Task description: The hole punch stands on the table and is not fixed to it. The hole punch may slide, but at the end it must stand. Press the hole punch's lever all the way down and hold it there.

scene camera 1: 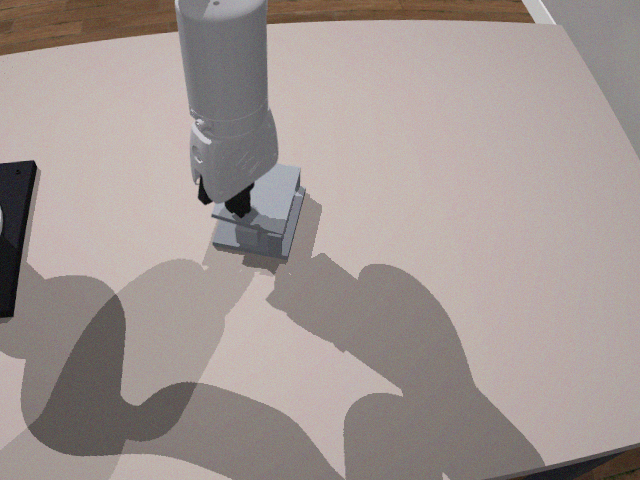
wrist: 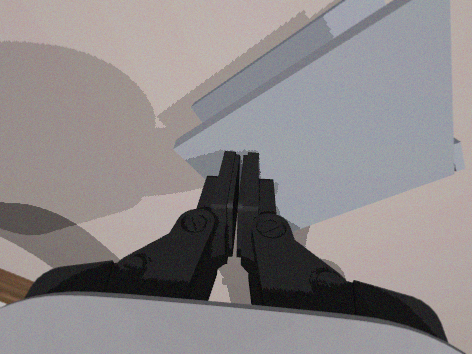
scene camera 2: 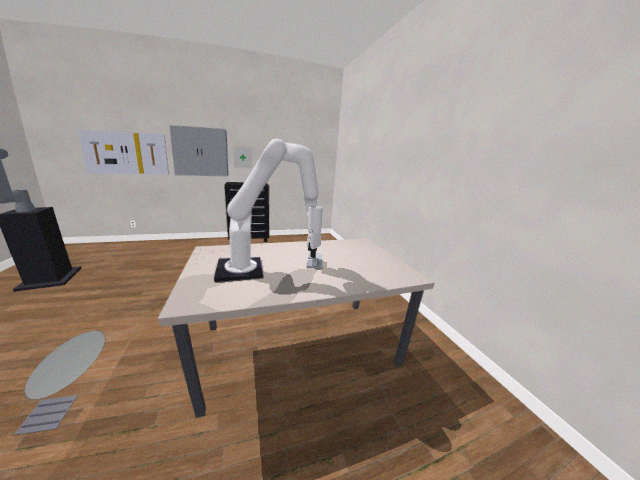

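The blue-grey hole punch (scene camera 2: 314, 262) stands upright on the table. Its broad flat lever (scene camera 1: 273, 198) (wrist: 350, 115) lies over the base (scene camera 1: 223, 244) (wrist: 260, 77), nearly parallel to it, with a gap between them still showing at the front in scene camera 1. My gripper (scene camera 1: 239, 214) (scene camera 2: 312, 256) (wrist: 241, 176) is shut and empty, pointing down. Its fingertips are at the lever's top near the left edge in scene camera 1 and appear to touch it. The exact contact is hard to tell, and the far side of the punch is hidden by the gripper.
The table (scene camera 1: 439, 155) (scene camera 2: 361, 258) carries the arm's black base plate (scene camera 1: 23, 222) (scene camera 2: 222, 271), to the left of the punch in scene camera 1. Arm shadows fall across the table in front of the punch. A wall (scene camera 2: 491, 155) rises beyond the table's right side.
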